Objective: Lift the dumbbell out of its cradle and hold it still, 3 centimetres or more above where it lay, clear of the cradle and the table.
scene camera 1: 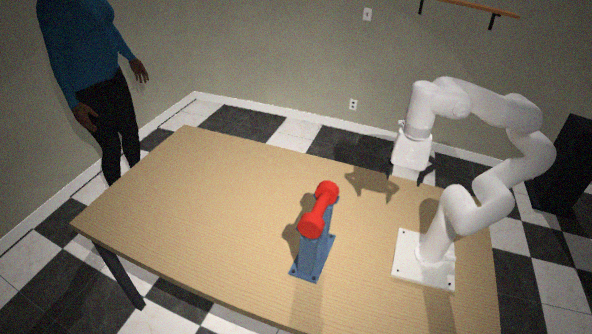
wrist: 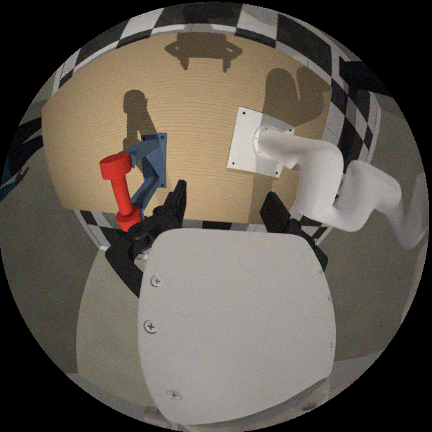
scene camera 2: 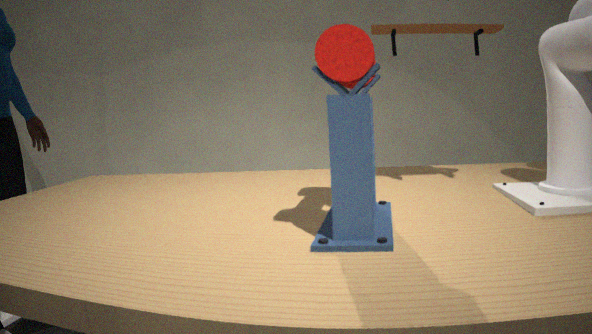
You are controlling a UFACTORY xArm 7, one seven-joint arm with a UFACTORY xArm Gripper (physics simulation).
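Places are measured from the arm's base along level axes (x back, y right, z up), in centimetres.
Pixels of known places: gripper, fingertip midpoint: (scene camera 1: 402, 180); arm's base, link origin: (scene camera 1: 430, 254) (scene camera 2: 569, 189).
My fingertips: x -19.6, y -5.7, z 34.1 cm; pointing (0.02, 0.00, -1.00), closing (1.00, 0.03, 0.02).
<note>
Ahead of a thing's pixels: the offset from my fingertips to its top centre. Level surfaces: height alone.
The red dumbbell {dy -8.8, dx -21.6, dz -8.1 cm} (scene camera 1: 322, 205) (scene camera 2: 345, 52) (wrist: 121, 192) lies roughly level across the V-shaped holders of the blue cradle {dy -8.8, dx -21.6, dz -12.9 cm} (scene camera 1: 311, 255) (scene camera 2: 351, 165) (wrist: 159, 160), high above the table {dz -35.1 cm} (scene camera 1: 200, 200) (scene camera 2: 125, 240) (wrist: 200, 90). In scene camera 2 its near round end hides most of the rest. My gripper (scene camera 1: 404, 180) (wrist: 227, 196) is open and empty, pointing down, with its black fingers wide apart. In scene camera 1 it is to the right of and behind the dumbbell, apart from it. In the wrist view the dumbbell is left of the fingers. The gripper does not show in scene camera 2.
The arm's white base plate (scene camera 1: 407, 270) (scene camera 2: 520, 197) (wrist: 240, 145) is on the table to the right of the cradle. A person in a blue top (scene camera 1: 85, 50) stands beyond the table's left side. A wooden wall shelf (scene camera 2: 435, 28) is on the back wall.
</note>
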